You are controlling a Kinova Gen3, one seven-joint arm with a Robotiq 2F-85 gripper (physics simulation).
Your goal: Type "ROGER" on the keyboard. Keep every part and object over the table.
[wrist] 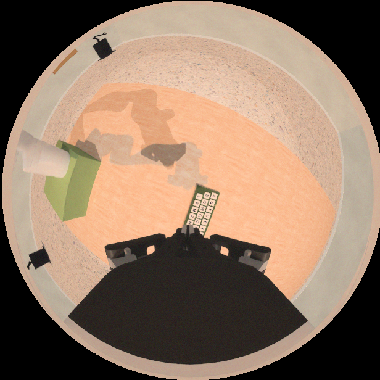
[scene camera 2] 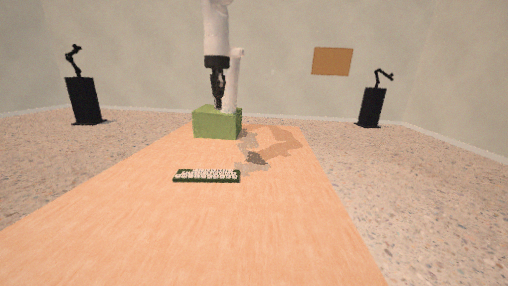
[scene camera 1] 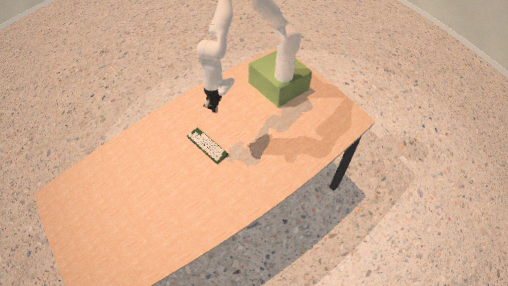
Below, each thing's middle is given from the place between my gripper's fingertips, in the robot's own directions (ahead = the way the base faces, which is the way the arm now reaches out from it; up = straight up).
Now: the keyboard (scene camera 2: pixel 183 175) 22 cm below my hand, 4 cm to the right of it and 4 cm ahead of it.
